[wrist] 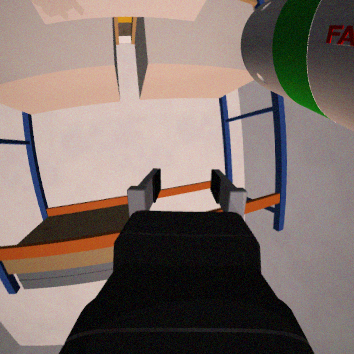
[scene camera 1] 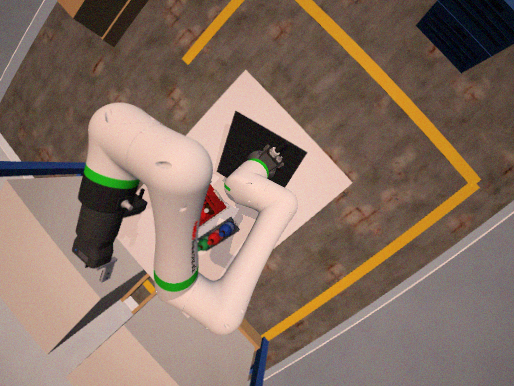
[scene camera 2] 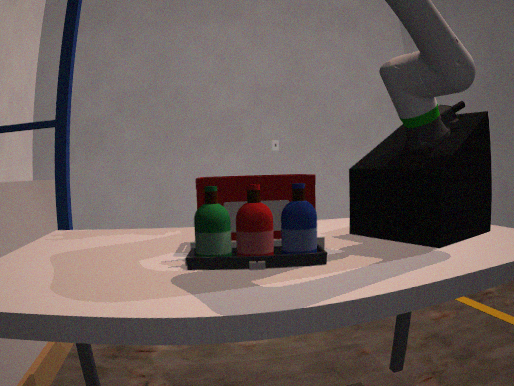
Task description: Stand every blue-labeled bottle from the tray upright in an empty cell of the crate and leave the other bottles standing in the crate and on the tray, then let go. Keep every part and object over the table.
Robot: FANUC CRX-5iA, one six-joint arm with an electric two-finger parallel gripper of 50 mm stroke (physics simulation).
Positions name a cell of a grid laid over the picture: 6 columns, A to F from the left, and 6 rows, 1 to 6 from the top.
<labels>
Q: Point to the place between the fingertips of my gripper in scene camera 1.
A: B5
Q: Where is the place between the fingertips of my gripper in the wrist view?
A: At D4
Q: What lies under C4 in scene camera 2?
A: A green bottle.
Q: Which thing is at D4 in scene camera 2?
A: A blue-labeled bottle.
</labels>
